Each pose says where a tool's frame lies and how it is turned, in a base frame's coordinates. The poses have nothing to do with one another.
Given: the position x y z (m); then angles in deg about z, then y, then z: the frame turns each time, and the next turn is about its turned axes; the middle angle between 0 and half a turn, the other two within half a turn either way.
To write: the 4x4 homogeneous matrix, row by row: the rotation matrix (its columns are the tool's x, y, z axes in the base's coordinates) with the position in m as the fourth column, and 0 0 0 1 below. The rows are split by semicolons. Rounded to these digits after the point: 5 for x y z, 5 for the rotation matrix.
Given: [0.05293, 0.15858, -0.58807, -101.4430, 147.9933, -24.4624]
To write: -0.25273, 0.96181, -0.10515, 0.05293; 0.83868, 0.16358, -0.51948, 0.15858; -0.48244, -0.21948, -0.84799, -0.58807; 0, 0, 0, 1
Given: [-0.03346, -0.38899, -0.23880, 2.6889, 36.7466, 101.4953]
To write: -0.20548, -0.77500, 0.59762, -0.03346; 0.97137, -0.23590, 0.02807, -0.38899; 0.11923, 0.58628, 0.80129, -0.23880; 0, 0, 0, 1
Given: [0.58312, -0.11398, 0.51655, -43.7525, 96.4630, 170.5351]
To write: 0.19392, -0.66876, 0.71774, 0.58312; 0.04200, -0.72530, -0.68715, -0.11398; 0.98012, 0.16340, -0.11256, 0.51655; 0, 0, 0, 1
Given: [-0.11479, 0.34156, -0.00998, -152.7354, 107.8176, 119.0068]
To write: 0.26874, -0.46001, -0.84626, -0.11479; -0.84537, 0.30845, -0.43613, 0.34156; 0.46165, 0.83261, -0.30599, -0.00998; 0, 0, 0, 1
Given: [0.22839, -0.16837, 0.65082, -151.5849, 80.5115, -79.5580]
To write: -0.49425, -0.05634, -0.86749, 0.22839; 0.85074, -0.23655, -0.46935, -0.16837; -0.17876, -0.96998, 0.16485, 0.65082; 0, 0, 0, 1
